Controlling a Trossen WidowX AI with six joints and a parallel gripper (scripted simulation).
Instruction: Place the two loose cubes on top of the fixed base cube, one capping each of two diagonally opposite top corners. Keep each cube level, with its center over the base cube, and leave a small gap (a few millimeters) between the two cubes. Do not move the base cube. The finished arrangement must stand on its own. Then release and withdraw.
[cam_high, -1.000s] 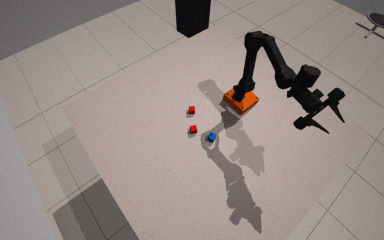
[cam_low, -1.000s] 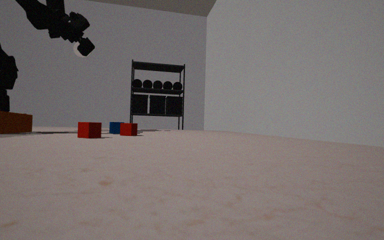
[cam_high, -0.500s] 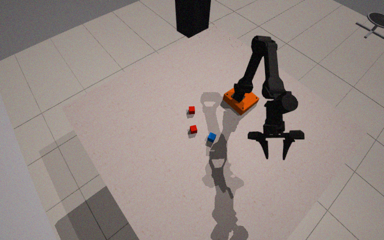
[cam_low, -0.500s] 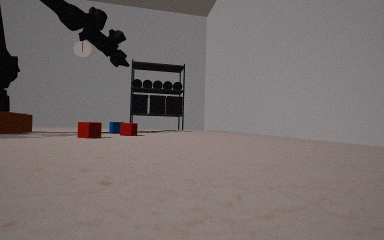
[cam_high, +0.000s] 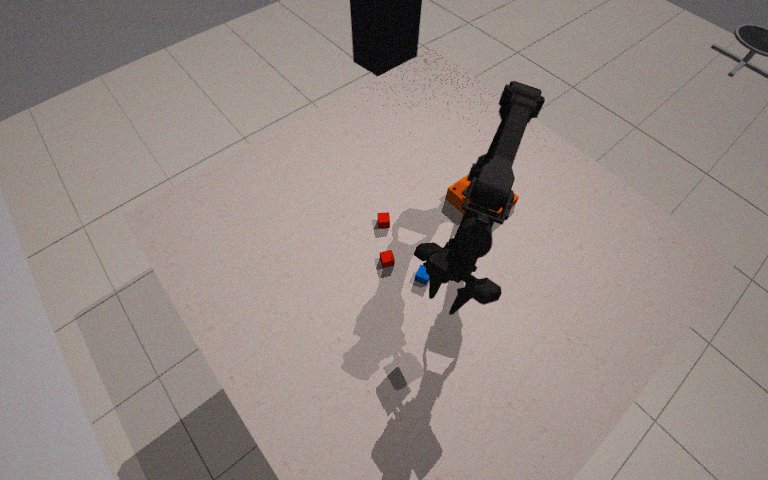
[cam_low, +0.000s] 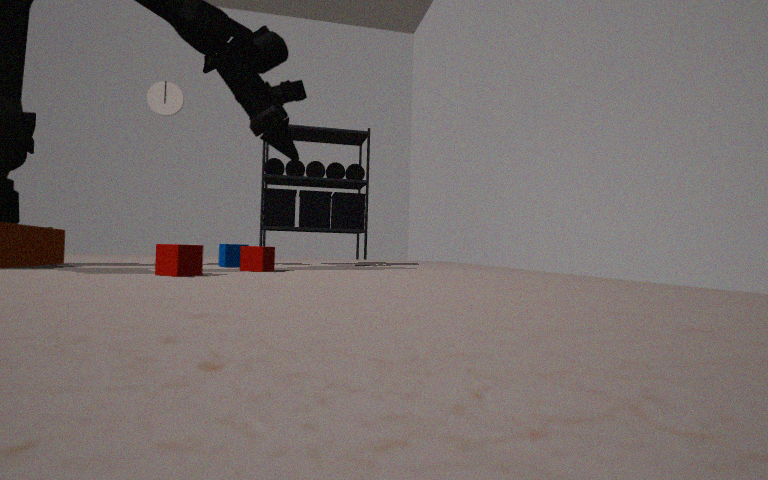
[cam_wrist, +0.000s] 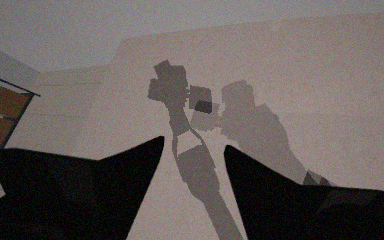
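Right now the blue cube is 18 cm below my gripper tip, 11 cm to the right of it and 11 cm behind it.
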